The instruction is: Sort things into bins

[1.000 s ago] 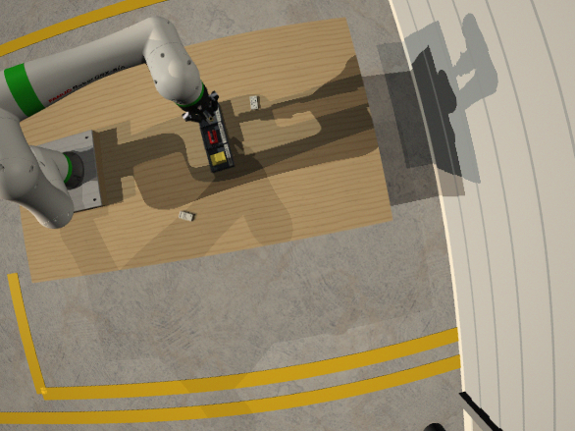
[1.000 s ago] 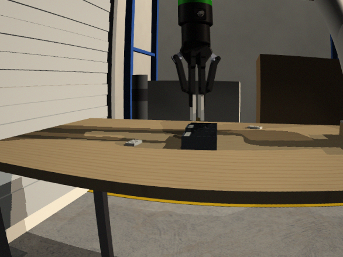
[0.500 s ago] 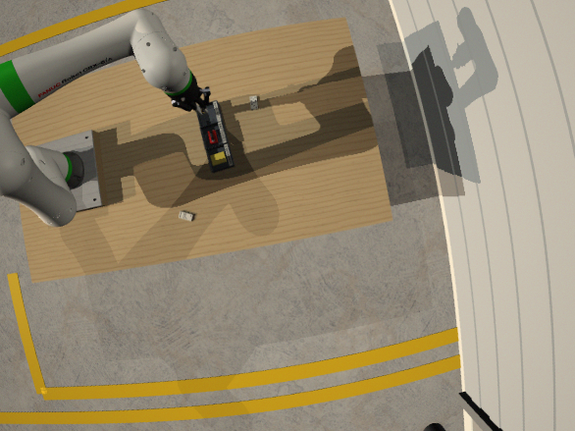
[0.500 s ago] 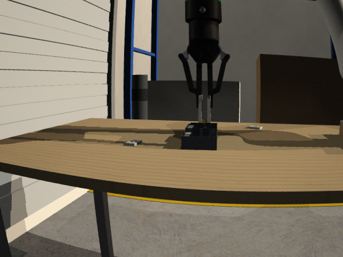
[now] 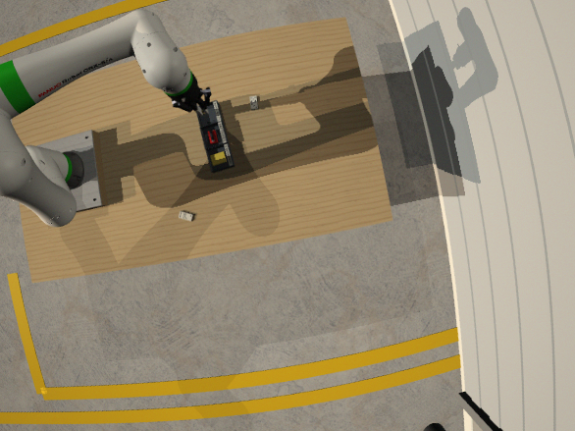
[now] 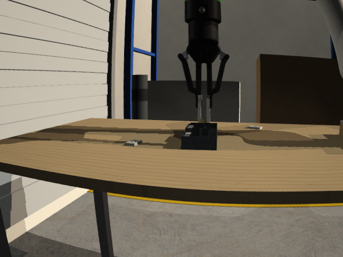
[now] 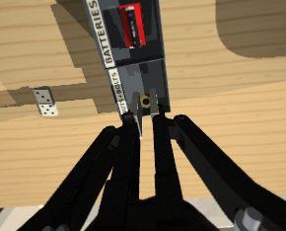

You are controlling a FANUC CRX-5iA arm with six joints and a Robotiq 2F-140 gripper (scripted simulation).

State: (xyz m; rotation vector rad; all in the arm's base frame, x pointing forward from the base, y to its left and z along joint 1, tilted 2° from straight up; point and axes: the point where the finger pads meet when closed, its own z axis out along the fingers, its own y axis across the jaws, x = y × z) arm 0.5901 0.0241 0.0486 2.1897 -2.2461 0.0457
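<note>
Right now the red battery is 8 cm to the right of my hand and 8 cm below it. Round my hand: nut 3 cm below; then black piece 8 cm to the right, 6 cm below; then black three-part bin 8 cm to the right, 7 cm below, 1 cm ahead.
</note>
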